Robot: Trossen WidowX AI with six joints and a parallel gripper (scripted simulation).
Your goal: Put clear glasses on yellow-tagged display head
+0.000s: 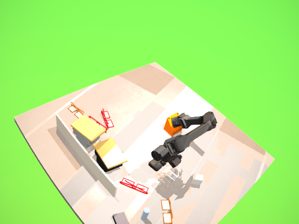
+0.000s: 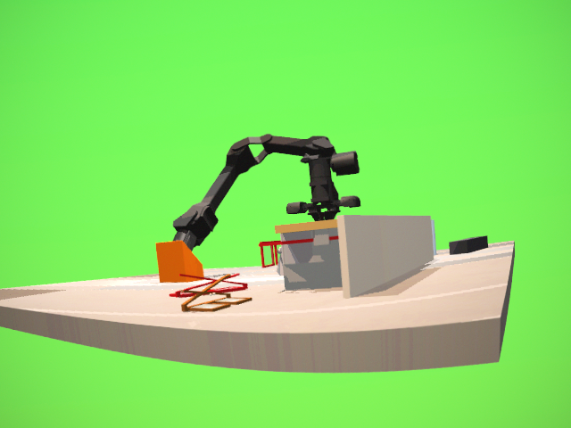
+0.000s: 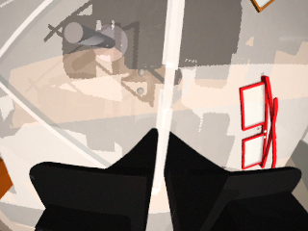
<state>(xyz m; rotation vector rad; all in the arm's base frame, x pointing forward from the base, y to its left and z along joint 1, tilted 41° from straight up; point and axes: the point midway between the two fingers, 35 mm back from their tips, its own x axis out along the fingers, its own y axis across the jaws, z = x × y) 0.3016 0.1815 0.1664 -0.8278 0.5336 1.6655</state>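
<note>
The peg lies 7 cm behind my gripper tip, 6 cm below it and 5 cm to the left of it. From my gripper tip the other things lie so: black display head: 19 cm to the right, 18 cm ahead, 2 cm below; then white cube: 17 cm behind, 15 cm to the left, 5 cm below; then dark box: 35 cm ahead, 20 cm to the left, 6 cm below.
</note>
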